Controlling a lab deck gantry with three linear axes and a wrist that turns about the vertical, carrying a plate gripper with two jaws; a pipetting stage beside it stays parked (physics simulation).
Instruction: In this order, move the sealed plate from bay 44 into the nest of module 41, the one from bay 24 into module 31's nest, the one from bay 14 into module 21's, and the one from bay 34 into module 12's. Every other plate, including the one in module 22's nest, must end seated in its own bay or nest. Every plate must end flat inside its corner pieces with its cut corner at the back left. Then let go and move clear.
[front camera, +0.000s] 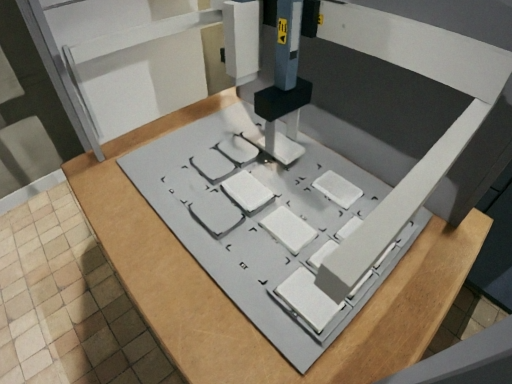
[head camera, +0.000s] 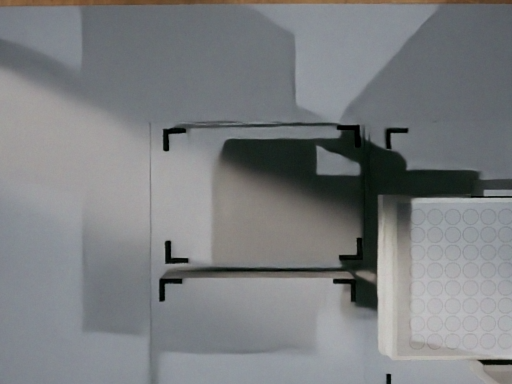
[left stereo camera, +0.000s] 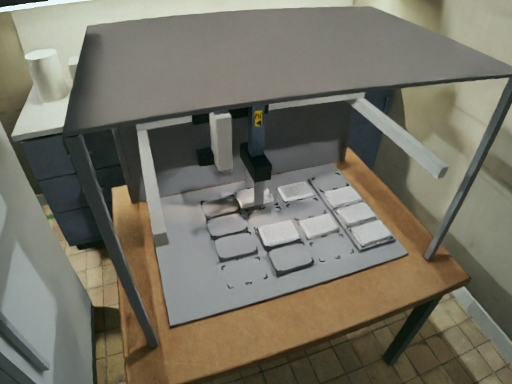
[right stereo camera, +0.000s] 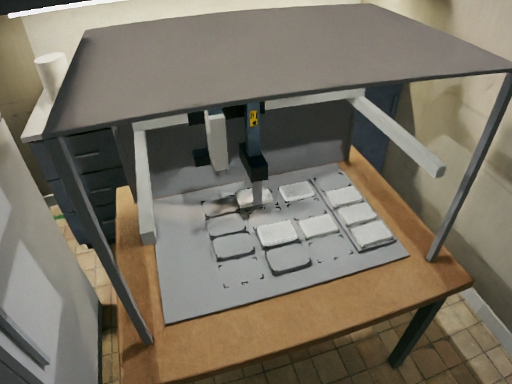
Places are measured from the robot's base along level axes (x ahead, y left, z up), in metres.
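Where they show: gripper, between the fingertips: (front camera: 280, 146) (head camera: 504, 275) (left stereo camera: 254, 196) (right stereo camera: 253, 196); robot's base, origin of its link: (front camera: 162, 179) (left stereo camera: 229, 287) (right stereo camera: 225, 287).
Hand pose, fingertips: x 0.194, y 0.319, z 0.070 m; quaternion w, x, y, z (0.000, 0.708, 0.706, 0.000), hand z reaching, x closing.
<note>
Things, the pixels of their top centre, and the offset from my fingertips. "pt": a spot on its surface instead.
- bay 44, a spot on its surface: (front camera: 290, 150) pt 0.001 m left, 0.039 m ahead, 0.007 m up
- Module 41's nest, a spot on its surface: (head camera: 262, 200) pt 0.039 m left, 0.127 m back, 0.051 m down
- module 12, centre of its top: (front camera: 215, 210) (right stereo camera: 287, 256) (left stereo camera: 290, 255) 0.277 m right, 0.035 m ahead, 0.048 m down
- bay 23 plate, centre of its top: (front camera: 288, 226) (right stereo camera: 318, 225) (left stereo camera: 318, 224) 0.169 m right, 0.198 m ahead, 0.056 m down
- bay 43 plate, centre of its top: (front camera: 338, 186) (right stereo camera: 296, 189) (left stereo camera: 295, 189) 0.045 m left, 0.198 m ahead, 0.056 m down
My gripper (front camera: 281, 143) (left stereo camera: 256, 198) (right stereo camera: 254, 198) is shut on the white plate from bay 44 (front camera: 290, 150) (left stereo camera: 245, 199) (right stereo camera: 244, 198) and holds it level above the bay 42 area, right of module 41. That plate (head camera: 450, 280) fills the right of the head view. Module 41's nest (head camera: 262, 200) (left stereo camera: 212, 209) is empty, partly shadowed. Modules 31 (front camera: 237, 150) (left stereo camera: 227, 225) and 21 (front camera: 212, 166) (left stereo camera: 235, 246) are empty, as is module 12 (front camera: 216, 217) (left stereo camera: 290, 258). Plates from bays 34 (left stereo camera: 342, 196), 24 (left stereo camera: 356, 214) and 14 (front camera: 307, 297) (left stereo camera: 372, 232) stand in the right column.
Module 22 bears a plate (front camera: 247, 190) (left stereo camera: 278, 233). Bays 23 and 43 hold plates, the bay 23 plate (front camera: 289, 229) (left stereo camera: 320, 226) and the bay 43 plate (front camera: 337, 189) (left stereo camera: 295, 191). The parked pipetting stage (front camera: 242, 42) (left stereo camera: 221, 142) hangs left of my gripper. A side beam (front camera: 400, 200) partly hides the right column.
</note>
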